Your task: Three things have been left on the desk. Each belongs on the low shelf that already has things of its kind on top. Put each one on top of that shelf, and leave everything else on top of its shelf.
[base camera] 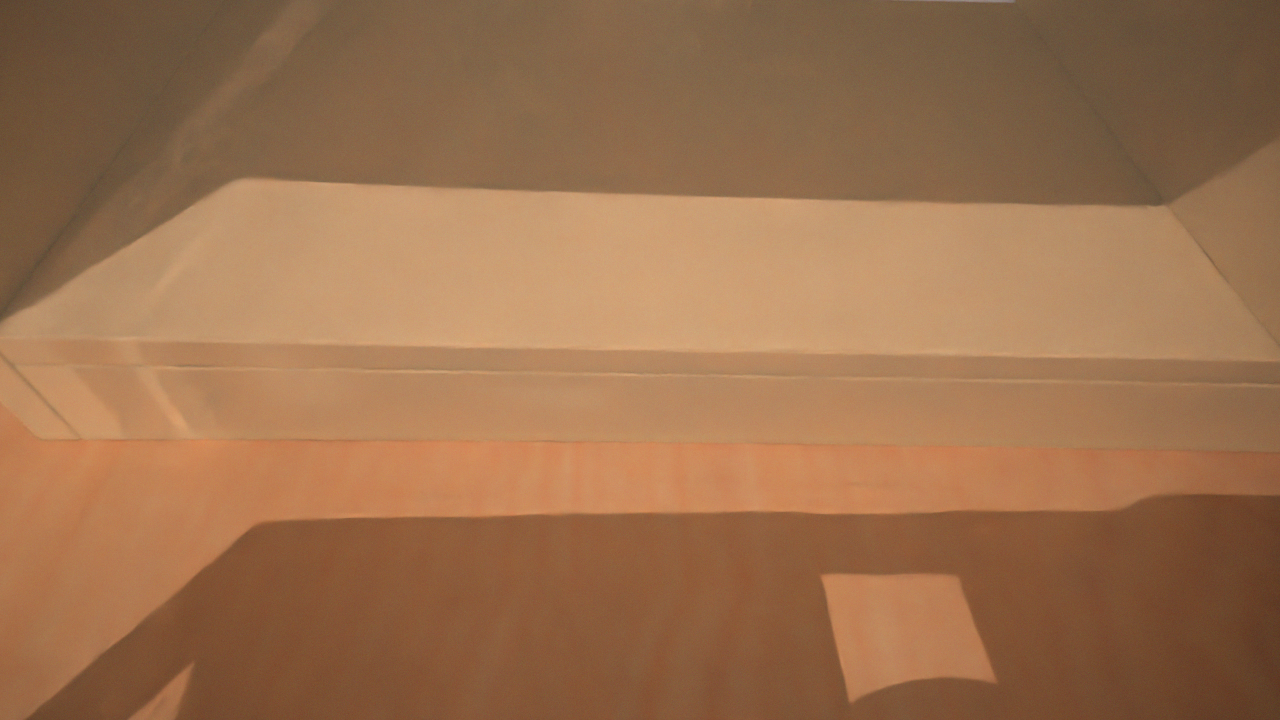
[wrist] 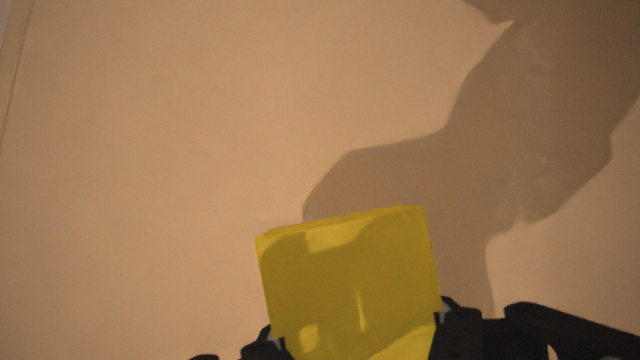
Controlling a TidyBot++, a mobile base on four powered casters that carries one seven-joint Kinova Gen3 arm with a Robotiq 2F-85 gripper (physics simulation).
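Places are measured from the arm's base along level axes (x ahead, y left, z up), in millimetres.
Where they show: gripper, fingertip midpoint: (wrist: 357,321).
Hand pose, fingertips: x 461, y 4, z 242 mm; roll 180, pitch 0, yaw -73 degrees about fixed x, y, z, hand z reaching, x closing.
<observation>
Each offset is from my fingertips to the top centre of the thing. "*": to the spot under its first point. Level surfaces: height alone.
My gripper (wrist: 357,321) is shut on a yellow block {* dy +9, dx +28, dz +36 mm} (wrist: 350,275), which shows at the lower middle of the wrist view between the two black fingers. Below the block is a broad, pale tan surface {dz -29 mm} (wrist: 150,150), with the arm's shadow falling across it. How far the block is above that surface, I cannot tell. In the base camera view a low tan shelf {dz -560 mm} (base camera: 626,277) stands close in front, its inside showing; its top does not show there. The gripper and block do not show in the base camera view.
The shelf's side panel {* dy -346, dx -4, dz -513 mm} (base camera: 1208,116) shows at the right, and its base board {* dy -34, dx -129, dz -606 mm} (base camera: 626,407) meets the orange-brown wooden floor {dz -639 mm} (base camera: 537,479). Shadows lie over the floor and the shelf's inside. A long edge of the tan surface runs along the wrist view's left side.
</observation>
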